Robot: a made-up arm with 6 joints. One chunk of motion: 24 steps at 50 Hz.
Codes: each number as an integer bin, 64 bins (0 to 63) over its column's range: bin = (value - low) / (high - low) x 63, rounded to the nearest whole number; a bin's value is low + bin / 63 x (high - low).
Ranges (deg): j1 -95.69..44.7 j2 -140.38..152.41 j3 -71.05..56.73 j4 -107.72..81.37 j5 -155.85..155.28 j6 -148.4..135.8
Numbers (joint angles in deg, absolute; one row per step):
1: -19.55 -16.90 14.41 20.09 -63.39 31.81
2: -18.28 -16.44 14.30 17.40 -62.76 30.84
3: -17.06 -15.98 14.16 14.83 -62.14 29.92
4: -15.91 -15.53 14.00 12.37 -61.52 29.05
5: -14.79 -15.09 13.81 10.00 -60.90 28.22
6: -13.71 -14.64 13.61 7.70 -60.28 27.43
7: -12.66 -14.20 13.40 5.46 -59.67 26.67
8: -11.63 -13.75 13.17 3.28 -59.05 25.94
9: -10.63 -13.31 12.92 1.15 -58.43 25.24
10: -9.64 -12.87 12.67 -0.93 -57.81 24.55
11: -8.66 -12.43 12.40 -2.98 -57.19 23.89
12: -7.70 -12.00 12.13 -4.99 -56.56 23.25
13: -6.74 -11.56 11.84 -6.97 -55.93 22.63
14: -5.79 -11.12 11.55 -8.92 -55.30 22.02
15: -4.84 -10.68 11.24 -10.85 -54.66 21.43
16: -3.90 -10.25 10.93 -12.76 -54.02 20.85
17: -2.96 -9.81 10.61 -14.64 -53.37 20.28
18: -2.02 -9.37 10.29 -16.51 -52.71 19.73
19: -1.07 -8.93 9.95 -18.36 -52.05 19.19
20: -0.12 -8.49 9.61 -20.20 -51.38 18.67
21: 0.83 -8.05 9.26 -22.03 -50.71 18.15
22: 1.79 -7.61 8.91 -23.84 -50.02 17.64
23: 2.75 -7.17 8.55 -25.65 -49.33 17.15
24: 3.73 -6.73 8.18 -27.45 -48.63 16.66
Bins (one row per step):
1: 34 27 42 43 19 40
2: 35 27 42 42 19 40
3: 35 27 42 41 19 40
4: 36 27 42 40 19 39
5: 36 27 42 39 19 39
6: 37 27 42 38 19 39
7: 37 27 42 38 19 39
8: 38 27 42 37 20 39
9: 38 27 41 36 20 38
10: 39 27 41 36 20 38
11: 39 28 41 35 20 38
12: 39 28 41 34 20 38
13: 40 28 41 34 20 38
14: 40 28 41 33 20 38
15: 41 28 41 32 20 38
16: 41 28 40 32 21 38
17: 42 28 40 31 21 37
18: 42 28 40 30 21 37
19: 42 28 40 30 21 37
20: 43 28 40 29 21 37
21: 43 28 40 29 21 37
22: 44 29 39 28 21 37
23: 44 29 39 27 22 37
24: 45 29 39 27 22 37

